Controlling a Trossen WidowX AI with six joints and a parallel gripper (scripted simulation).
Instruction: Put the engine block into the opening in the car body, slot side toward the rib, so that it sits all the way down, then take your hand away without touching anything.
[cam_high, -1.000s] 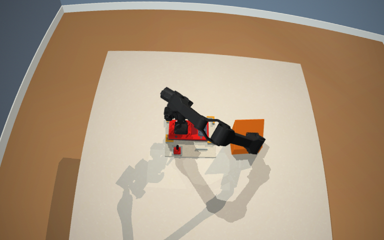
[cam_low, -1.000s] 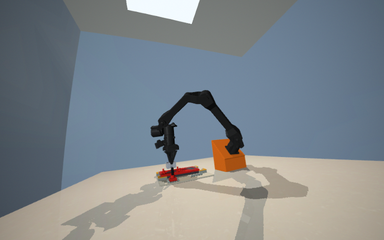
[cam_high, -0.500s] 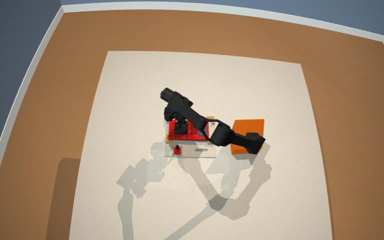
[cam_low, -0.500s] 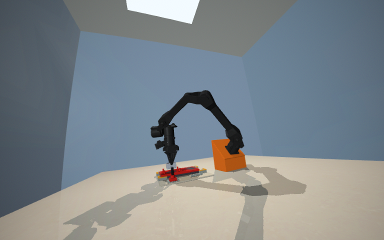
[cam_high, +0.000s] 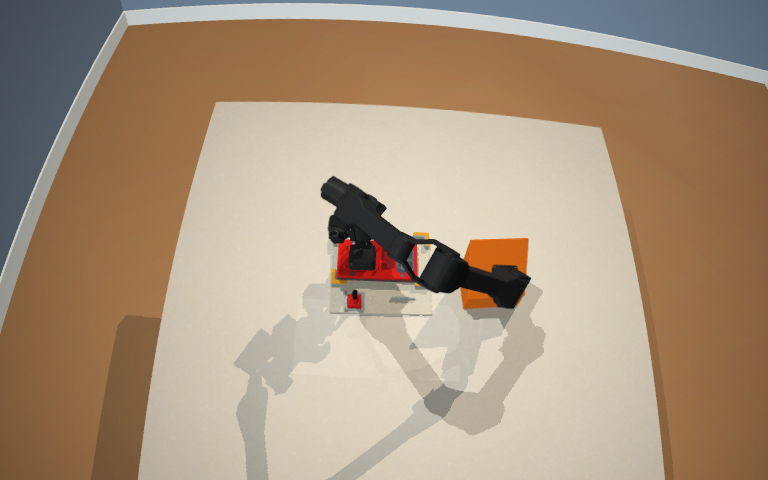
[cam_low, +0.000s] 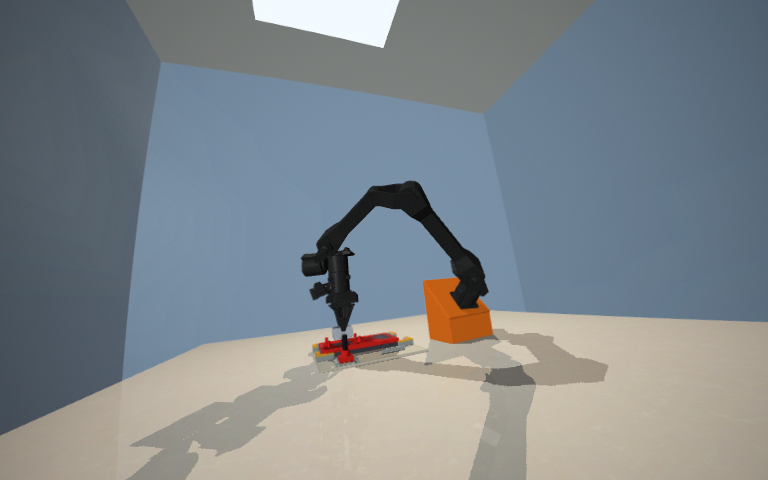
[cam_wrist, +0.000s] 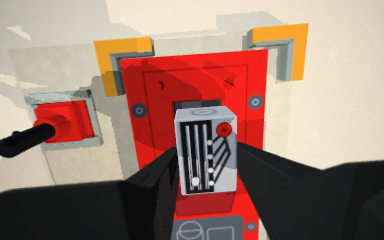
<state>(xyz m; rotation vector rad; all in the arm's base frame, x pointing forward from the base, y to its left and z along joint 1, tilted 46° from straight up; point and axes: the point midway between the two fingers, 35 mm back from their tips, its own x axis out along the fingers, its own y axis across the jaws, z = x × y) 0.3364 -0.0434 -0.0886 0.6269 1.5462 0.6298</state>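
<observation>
My gripper tip is now 40 mm past the fixture, 40 mm above it and 20 mm to the right of it. Also, from my gripper tip: engine block: 10 mm below.
</observation>
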